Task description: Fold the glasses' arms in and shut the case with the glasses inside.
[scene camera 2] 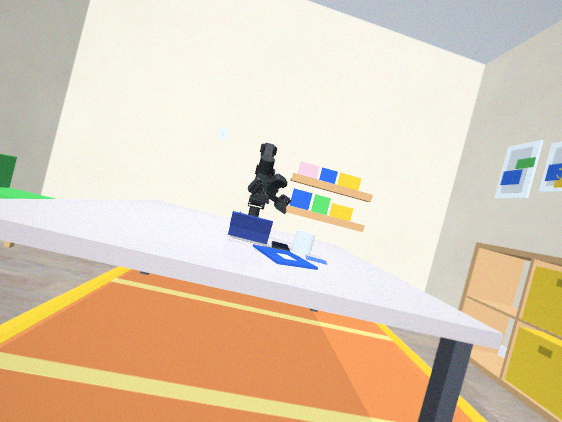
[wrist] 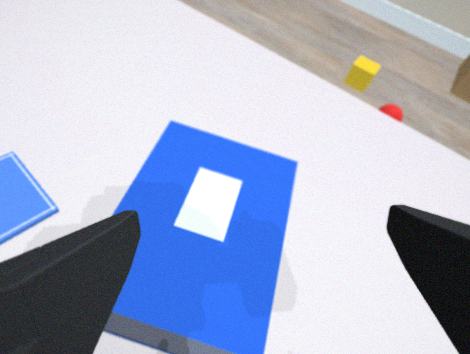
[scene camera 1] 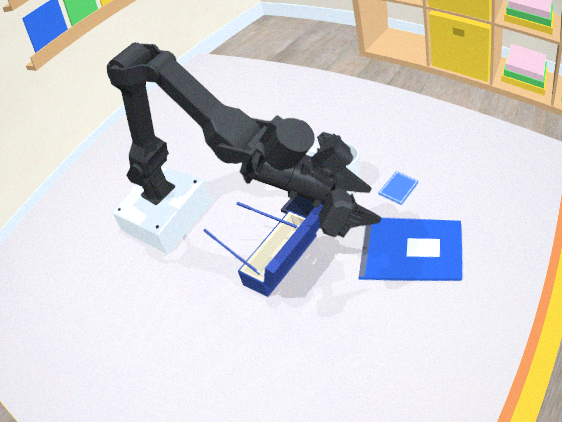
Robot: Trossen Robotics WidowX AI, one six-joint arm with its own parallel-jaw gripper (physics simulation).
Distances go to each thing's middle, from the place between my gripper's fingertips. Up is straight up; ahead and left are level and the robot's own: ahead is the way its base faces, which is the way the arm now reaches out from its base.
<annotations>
My hand is 50 mm short of the blue book with white label (scene camera 1: 395,249), 60 mm to the right of it and 150 mm above it. The rest, counted from my hand: blue glasses case (scene camera 2: 245,226): 140 mm behind, 90 mm to the right, 100 mm below; then blue card (scene camera 1: 398,188): 60 mm behind, 190 mm to the left, 150 mm below.
</annotations>
